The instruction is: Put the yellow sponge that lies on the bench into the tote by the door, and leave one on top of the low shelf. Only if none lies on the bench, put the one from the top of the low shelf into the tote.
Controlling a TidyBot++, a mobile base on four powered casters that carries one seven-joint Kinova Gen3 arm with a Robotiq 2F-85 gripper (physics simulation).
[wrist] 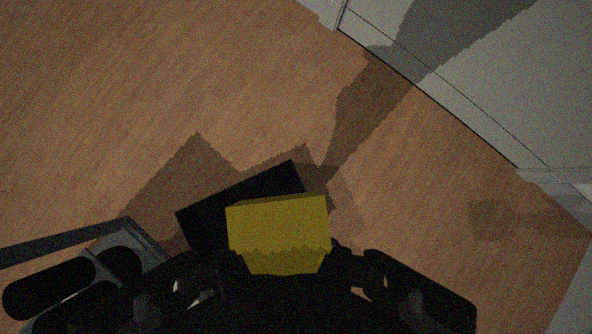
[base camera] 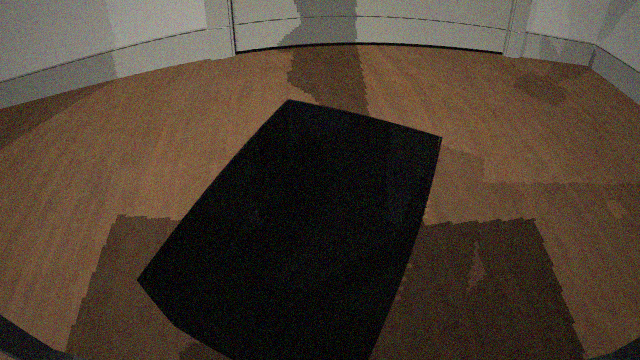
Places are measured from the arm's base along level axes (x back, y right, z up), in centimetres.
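Pixels of known places: gripper, fingertip midpoint: [wrist: 283, 243].
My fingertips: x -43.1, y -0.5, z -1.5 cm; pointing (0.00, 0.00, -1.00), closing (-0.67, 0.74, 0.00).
Behind a point stands the place of what it marks.
My gripper [wrist: 283, 243] {x -43.1, y -0.5, z -1.5 cm} is shut on a yellow sponge [wrist: 279, 225] {x -45.0, y -2.5, z 2.9 cm}, which sits between the fingers at the bottom centre of the wrist view. The black tote [base camera: 300, 210] {x -41.4, y -4.1, z -39.3 cm} [wrist: 210, 215] {x -24.9, y -11.9, z -39.3 cm} stands on the floor in front of the base. It fills the middle of the base view. In the wrist view it shows below and behind the sponge, which covers part of it. The inside of the tote is too dark to make out. The bench and the low shelf do not show in the base view or the wrist view.
A pale door [base camera: 425, 32] {x -98.9, y 24.8, z -34.8 cm} [wrist: 480, 75] {x -97.4, y 13.9, z -23.8 cm} stands beyond the tote, with walls and a baseboard [base camera: 165, 52] {x -90.1, y -42.6, z -35.2 cm} on both sides. Part of my grey and black base [wrist: 142, 242] {x -14.3, y -17.6, z -28.7 cm} shows at the lower left of the wrist view. Dark shadows lie on the wooden floor [base camera: 200, 125] {x -60.8, y -23.1, z -39.6 cm} [wrist: 150, 75] {x -41.8, y -53.9, z -39.7 cm}.
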